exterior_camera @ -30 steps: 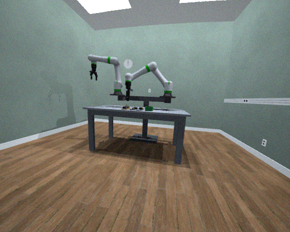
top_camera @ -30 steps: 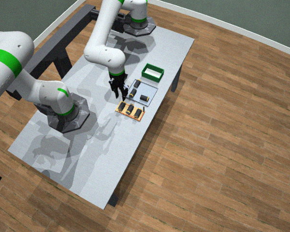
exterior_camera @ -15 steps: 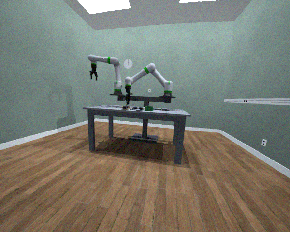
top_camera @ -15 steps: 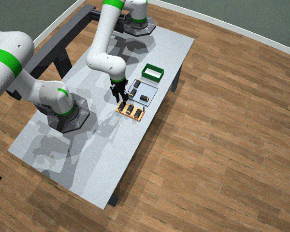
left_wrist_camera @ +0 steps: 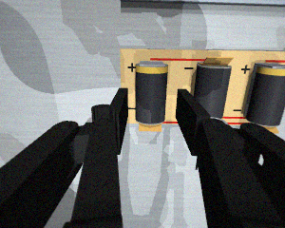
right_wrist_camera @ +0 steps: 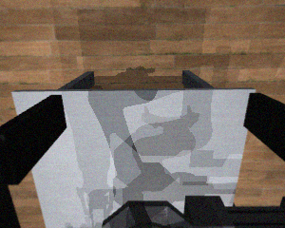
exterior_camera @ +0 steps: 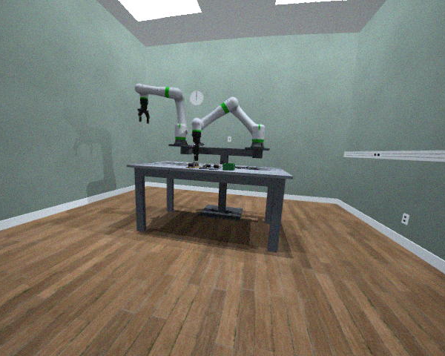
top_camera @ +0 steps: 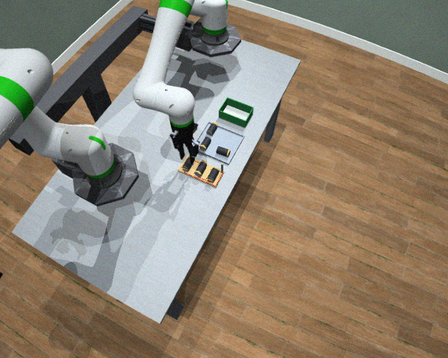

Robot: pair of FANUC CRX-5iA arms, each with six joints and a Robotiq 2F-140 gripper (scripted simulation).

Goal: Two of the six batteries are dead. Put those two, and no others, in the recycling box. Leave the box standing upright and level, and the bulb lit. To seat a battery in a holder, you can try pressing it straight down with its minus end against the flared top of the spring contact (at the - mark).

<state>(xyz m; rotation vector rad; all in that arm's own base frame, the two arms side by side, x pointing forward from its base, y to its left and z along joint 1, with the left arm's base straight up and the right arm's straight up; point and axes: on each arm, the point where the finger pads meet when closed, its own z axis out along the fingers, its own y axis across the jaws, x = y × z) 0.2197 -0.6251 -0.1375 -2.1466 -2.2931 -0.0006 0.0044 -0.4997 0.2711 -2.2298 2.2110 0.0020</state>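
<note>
Right now my left hand is 60 mm short of the tray, 180 mm to the right of it and 90 mm above it. The rest, counted from my left hand: green recycling box 60 mm ahead, 380 mm to the left, 80 mm below.
</note>
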